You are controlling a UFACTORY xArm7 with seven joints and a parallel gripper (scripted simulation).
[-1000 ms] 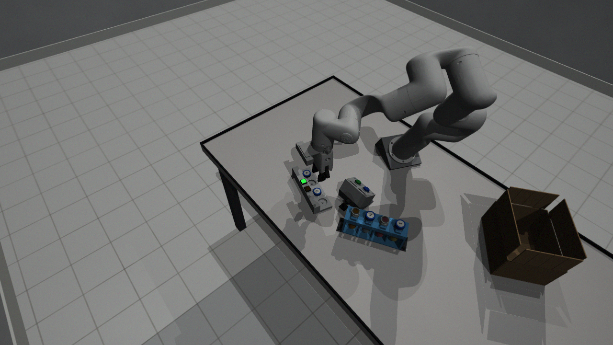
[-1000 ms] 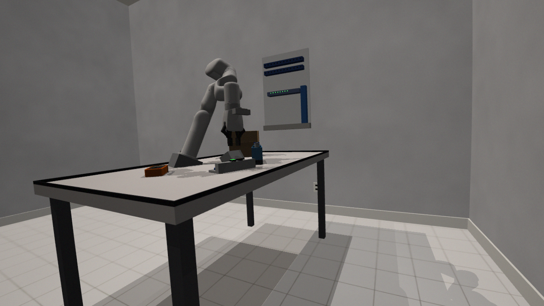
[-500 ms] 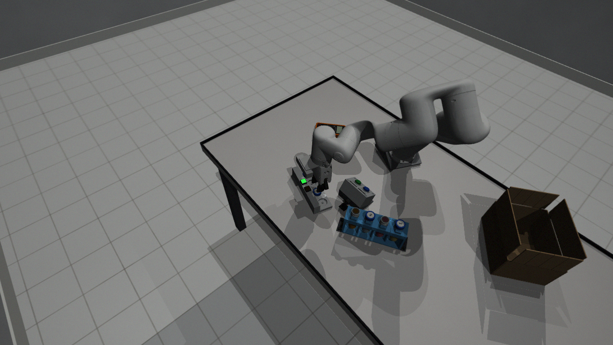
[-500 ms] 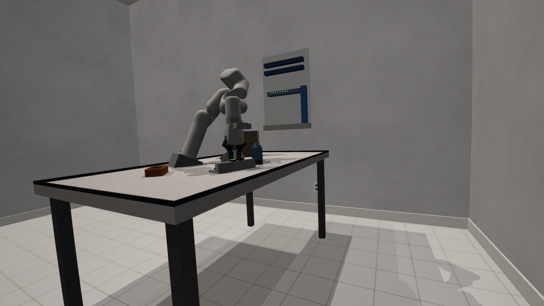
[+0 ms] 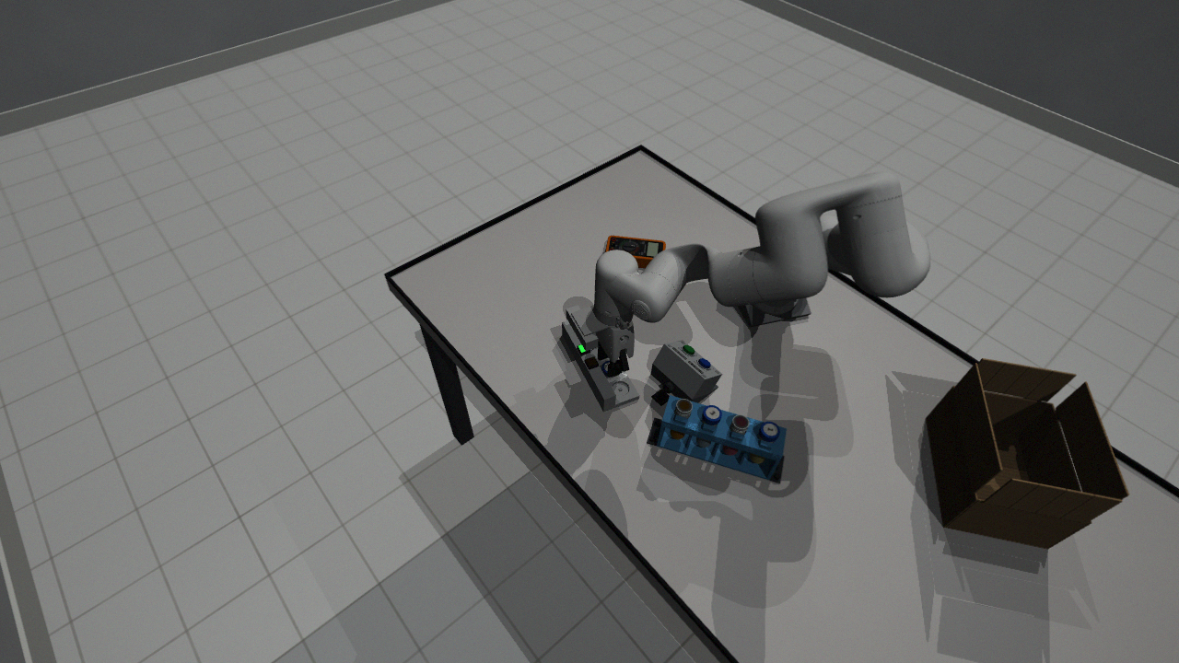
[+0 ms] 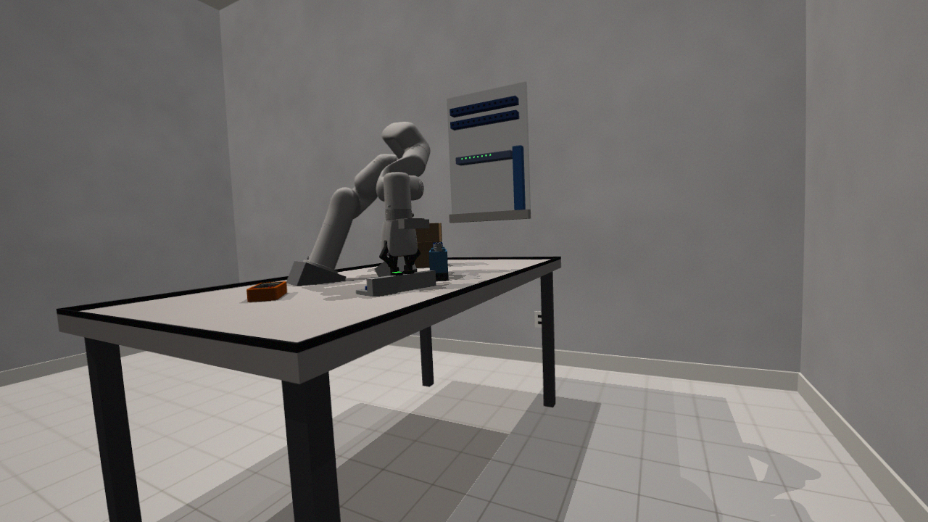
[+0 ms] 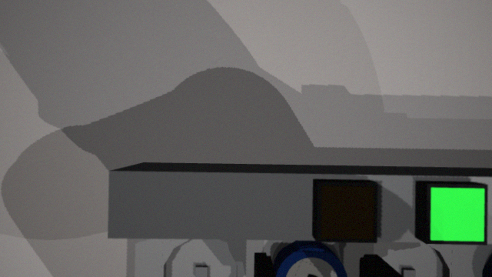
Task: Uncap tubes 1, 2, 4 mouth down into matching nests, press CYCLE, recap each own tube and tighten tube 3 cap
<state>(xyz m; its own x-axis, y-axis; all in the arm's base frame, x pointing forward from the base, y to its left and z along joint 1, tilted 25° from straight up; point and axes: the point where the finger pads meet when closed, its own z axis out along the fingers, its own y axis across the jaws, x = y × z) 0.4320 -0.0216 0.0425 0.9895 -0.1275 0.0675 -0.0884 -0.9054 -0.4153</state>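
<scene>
The cap 2 is 30 mm below my hand. The rest, counted from my hand: key housing: 130 mm behind, 90 mm to the left, 10 mm above; then green key: 150 mm behind, 70 mm to the left, 20 mm above; then cap 4: 100 mm to the right, 30 mm below, 10 mm behind.
</scene>
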